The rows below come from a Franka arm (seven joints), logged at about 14 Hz.
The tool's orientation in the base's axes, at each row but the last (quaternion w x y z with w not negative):
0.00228, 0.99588, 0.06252, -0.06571
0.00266, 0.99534, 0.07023, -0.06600
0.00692, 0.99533, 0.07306, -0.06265
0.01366, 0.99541, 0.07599, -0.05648
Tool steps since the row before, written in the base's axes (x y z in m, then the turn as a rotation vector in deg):
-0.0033, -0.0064, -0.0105, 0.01, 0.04, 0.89
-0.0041, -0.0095, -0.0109, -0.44, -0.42, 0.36
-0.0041, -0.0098, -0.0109, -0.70, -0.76, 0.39
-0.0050, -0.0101, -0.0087, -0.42, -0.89, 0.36
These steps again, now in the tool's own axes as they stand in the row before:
-0.0027, 0.0060, 0.0109, -0.10, -0.04, -0.88
-0.0039, 0.0089, 0.0115, -0.54, 0.35, -0.29
-0.0041, 0.0090, 0.0115, -0.85, 0.65, -0.28
-0.0054, 0.0091, 0.0096, -0.59, 0.82, -0.28

